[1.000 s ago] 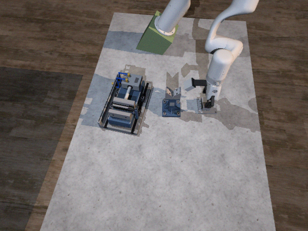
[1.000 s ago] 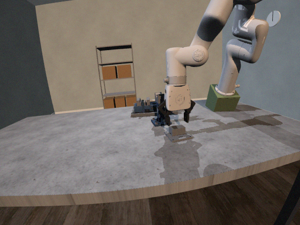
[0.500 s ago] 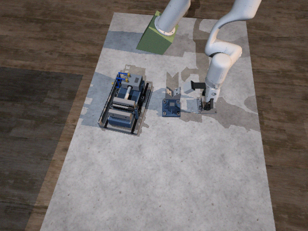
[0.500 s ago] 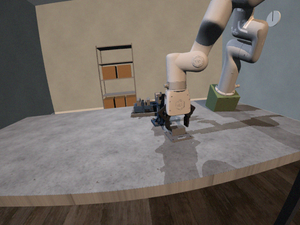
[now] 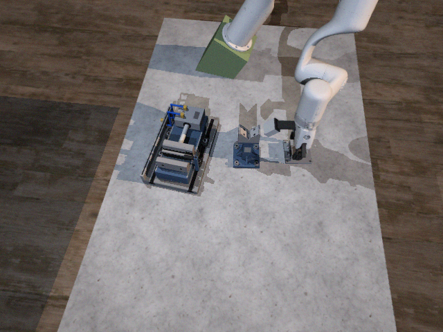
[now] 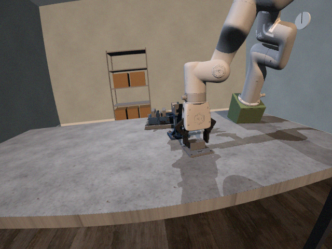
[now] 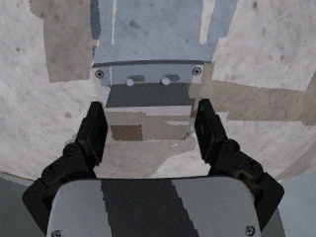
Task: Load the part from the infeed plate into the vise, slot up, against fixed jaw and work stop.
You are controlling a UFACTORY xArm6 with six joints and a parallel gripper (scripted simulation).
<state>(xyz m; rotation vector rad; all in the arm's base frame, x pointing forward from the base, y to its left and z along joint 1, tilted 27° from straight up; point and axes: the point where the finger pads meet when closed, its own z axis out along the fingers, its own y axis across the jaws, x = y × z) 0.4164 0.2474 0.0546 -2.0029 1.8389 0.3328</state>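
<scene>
Right now the part is 20 mm below my hand. The rest, counted from my hand: air cylinder rod: 20 mm ahead, 380 mm to the right, 40 mm above; air cylinder: 50 mm behind, 370 mm to the right, 40 mm above; blue vise body: 40 mm ahead, 390 mm to the right.
</scene>
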